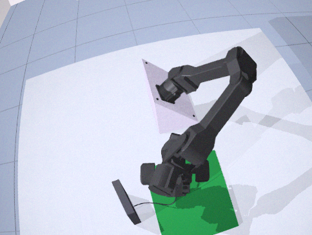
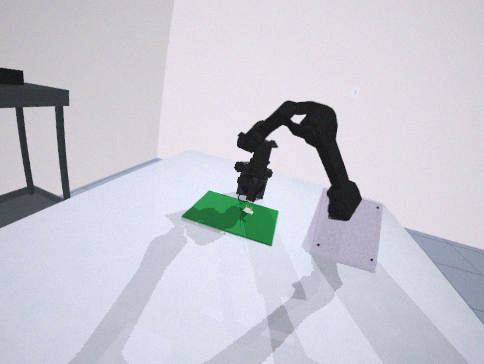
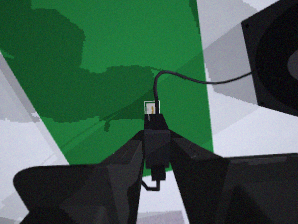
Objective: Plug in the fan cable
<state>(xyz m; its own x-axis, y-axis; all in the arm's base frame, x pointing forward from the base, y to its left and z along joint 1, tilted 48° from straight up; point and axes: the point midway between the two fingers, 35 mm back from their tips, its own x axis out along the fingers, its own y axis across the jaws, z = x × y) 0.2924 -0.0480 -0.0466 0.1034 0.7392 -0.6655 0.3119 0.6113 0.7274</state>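
The white four-pin header is 60 mm below my gripper tip. From my gripper tip the other things lie so: green board (40 mm ahead, 40 mm to the left, 80 mm below); dark fan plug (10 mm above); dark fan (10 mm ahead, 150 mm to the right).
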